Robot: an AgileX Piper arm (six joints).
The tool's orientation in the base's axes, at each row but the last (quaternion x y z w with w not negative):
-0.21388, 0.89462, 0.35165, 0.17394
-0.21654, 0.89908, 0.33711, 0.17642
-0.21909, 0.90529, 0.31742, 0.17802
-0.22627, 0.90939, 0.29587, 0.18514
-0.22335, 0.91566, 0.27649, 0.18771
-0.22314, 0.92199, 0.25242, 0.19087
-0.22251, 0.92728, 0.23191, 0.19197
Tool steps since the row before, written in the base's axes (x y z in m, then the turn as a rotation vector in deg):
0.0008, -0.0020, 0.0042, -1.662, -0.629, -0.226
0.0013, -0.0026, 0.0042, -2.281, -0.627, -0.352
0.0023, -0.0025, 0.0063, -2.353, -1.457, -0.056
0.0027, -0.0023, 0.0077, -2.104, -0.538, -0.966
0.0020, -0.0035, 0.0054, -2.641, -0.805, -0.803
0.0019, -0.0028, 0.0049, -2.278, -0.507, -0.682
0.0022, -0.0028, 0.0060, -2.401, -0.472, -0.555
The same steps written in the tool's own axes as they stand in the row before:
-0.0021, 0.0006, -0.0042, 1.677, 0.298, -0.553
-0.0023, -0.0002, -0.0045, 2.258, 0.547, -0.568
-0.0041, 0.0002, -0.0058, 2.417, 0.148, -1.341
-0.0052, 0.0004, -0.0067, 2.361, 0.269, -0.031
-0.0031, -0.0014, -0.0058, 2.812, 0.414, -0.433
-0.0030, -0.0013, -0.0050, 2.362, 0.506, -0.279
-0.0037, -0.0013, -0.0058, 2.394, 0.639, -0.396

